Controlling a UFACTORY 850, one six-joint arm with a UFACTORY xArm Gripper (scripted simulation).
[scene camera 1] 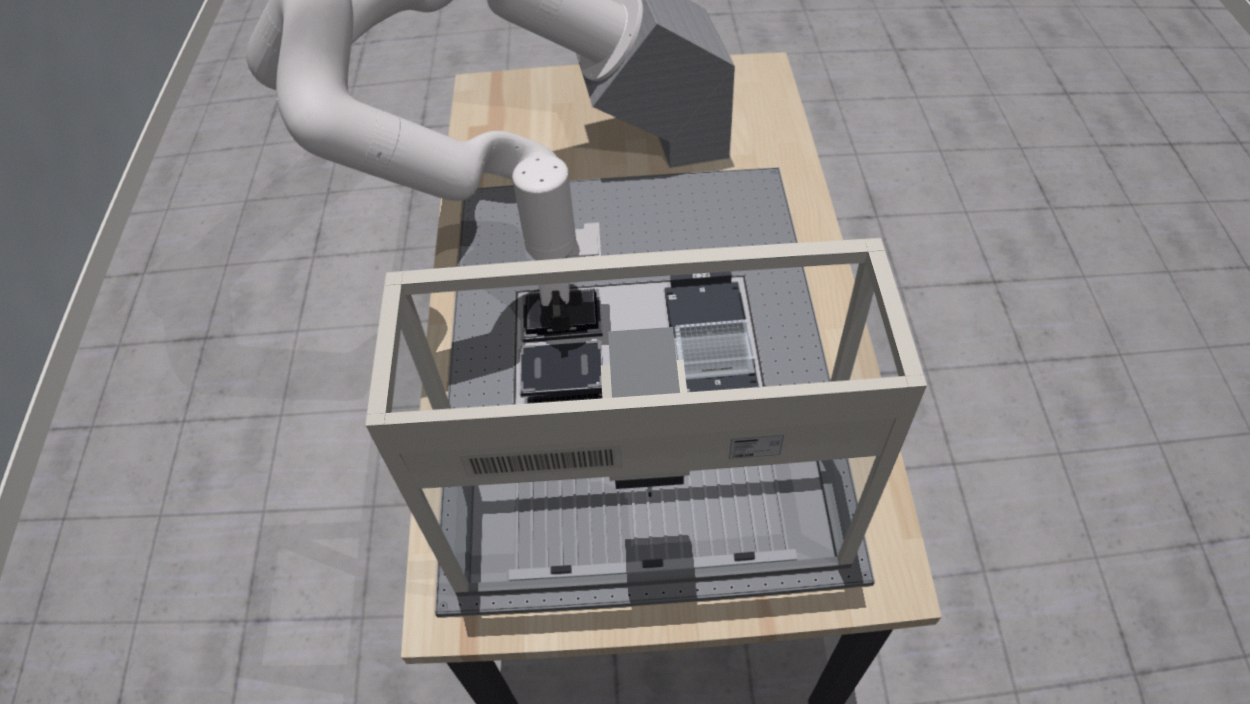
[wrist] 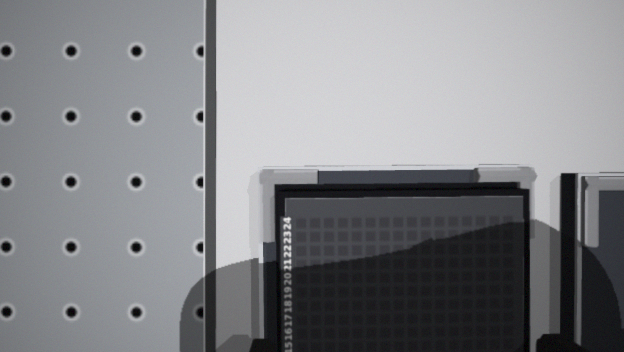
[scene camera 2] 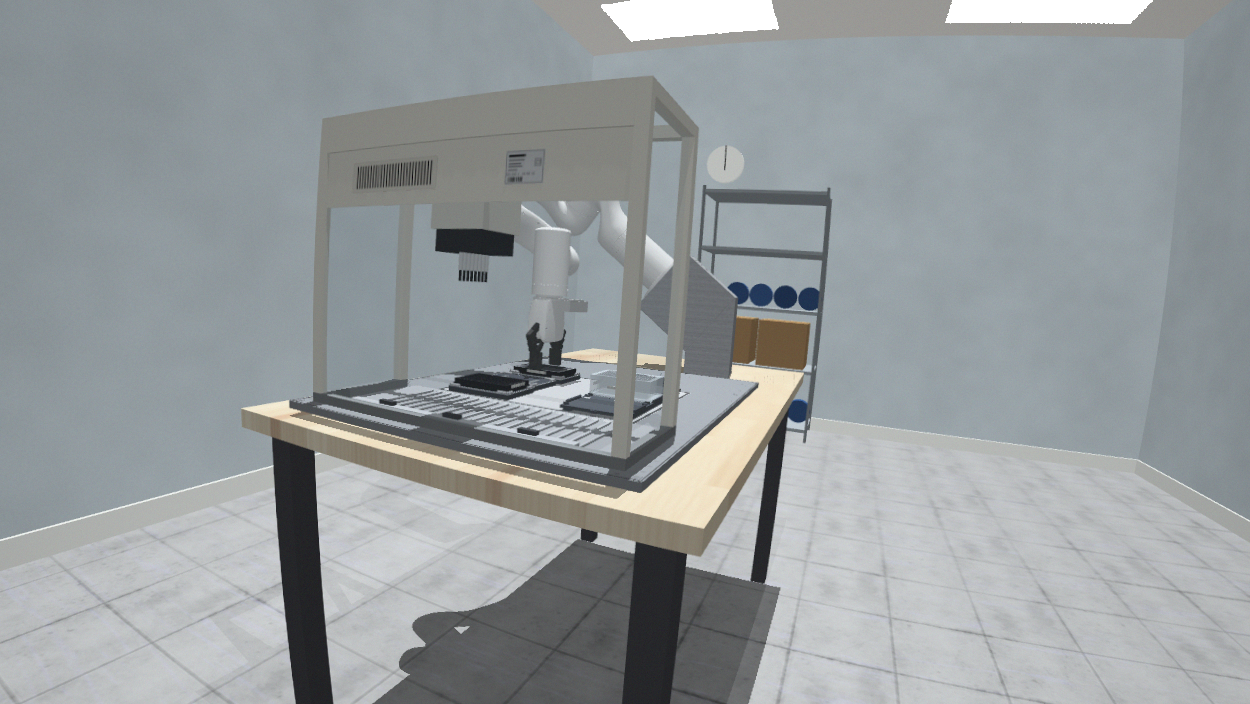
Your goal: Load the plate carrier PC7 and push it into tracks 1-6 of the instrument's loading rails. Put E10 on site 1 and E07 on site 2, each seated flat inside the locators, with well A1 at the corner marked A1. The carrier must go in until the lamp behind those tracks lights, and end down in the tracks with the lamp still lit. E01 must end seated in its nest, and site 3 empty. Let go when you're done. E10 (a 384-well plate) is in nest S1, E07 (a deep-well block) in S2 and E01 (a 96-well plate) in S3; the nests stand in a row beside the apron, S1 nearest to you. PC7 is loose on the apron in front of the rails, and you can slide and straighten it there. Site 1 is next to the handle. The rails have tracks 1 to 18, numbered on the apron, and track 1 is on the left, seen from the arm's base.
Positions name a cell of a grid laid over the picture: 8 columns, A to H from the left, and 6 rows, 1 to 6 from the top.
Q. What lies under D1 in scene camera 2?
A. An instrument frame beam.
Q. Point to a clear deep-well block E07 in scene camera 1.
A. E3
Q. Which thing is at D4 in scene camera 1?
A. A nest S2.
